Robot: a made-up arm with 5 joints. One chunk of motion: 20 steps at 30 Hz.
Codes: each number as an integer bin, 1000 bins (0 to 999) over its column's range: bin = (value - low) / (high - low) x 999, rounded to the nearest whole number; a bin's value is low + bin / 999 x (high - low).
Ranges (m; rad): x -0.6..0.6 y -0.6..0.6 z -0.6..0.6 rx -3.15..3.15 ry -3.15..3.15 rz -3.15..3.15
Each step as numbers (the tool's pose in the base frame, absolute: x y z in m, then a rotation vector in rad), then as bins.
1 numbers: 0.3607 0.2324 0.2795 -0.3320 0.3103 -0.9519
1 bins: 800 693 732 447 549 349
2 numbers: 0.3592 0.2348 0.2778 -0.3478 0.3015 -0.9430
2 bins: 799 695 731 444 547 350
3 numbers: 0.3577 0.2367 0.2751 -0.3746 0.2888 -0.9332
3 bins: 797 697 729 440 545 352
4 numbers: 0.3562 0.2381 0.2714 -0.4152 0.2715 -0.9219
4 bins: 796 698 725 434 543 353
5 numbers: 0.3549 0.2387 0.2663 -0.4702 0.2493 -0.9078
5 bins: 795 698 721 425 539 356
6 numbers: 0.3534 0.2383 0.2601 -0.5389 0.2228 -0.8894
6 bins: 794 698 716 414 535 358
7 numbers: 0.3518 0.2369 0.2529 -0.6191 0.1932 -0.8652
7 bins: 792 697 710 401 530 362
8 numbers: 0.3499 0.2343 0.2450 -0.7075 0.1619 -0.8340
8 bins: 791 695 703 387 525 367
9 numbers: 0.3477 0.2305 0.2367 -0.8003 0.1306 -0.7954
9 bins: 789 691 697 373 520 373
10 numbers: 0.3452 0.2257 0.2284 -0.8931 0.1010 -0.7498
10 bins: 787 687 690 358 516 381
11 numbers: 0.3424 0.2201 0.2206 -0.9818 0.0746 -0.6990
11 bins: 785 683 683 344 511 389
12 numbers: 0.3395 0.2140 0.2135 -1.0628 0.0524 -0.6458
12 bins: 782 678 677 331 508 397
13 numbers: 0.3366 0.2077 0.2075 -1.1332 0.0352 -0.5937
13 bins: 780 672 672 320 505 405
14 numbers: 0.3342 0.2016 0.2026 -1.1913 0.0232 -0.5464
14 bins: 778 667 668 311 503 413
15 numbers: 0.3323 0.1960 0.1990 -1.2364 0.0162 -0.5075
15 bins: 776 663 665 303 502 419
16 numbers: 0.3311 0.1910 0.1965 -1.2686 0.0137 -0.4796
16 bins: 775 659 663 298 502 423
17 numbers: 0.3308 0.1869 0.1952 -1.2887 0.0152 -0.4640
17 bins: 775 655 662 295 502 426
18 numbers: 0.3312 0.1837 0.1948 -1.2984 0.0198 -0.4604
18 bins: 775 652 662 294 503 426
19 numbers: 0.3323 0.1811 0.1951 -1.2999 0.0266 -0.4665
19 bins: 776 650 662 293 504 426
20 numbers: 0.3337 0.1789 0.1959 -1.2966 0.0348 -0.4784
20 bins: 777 648 663 294 505 424
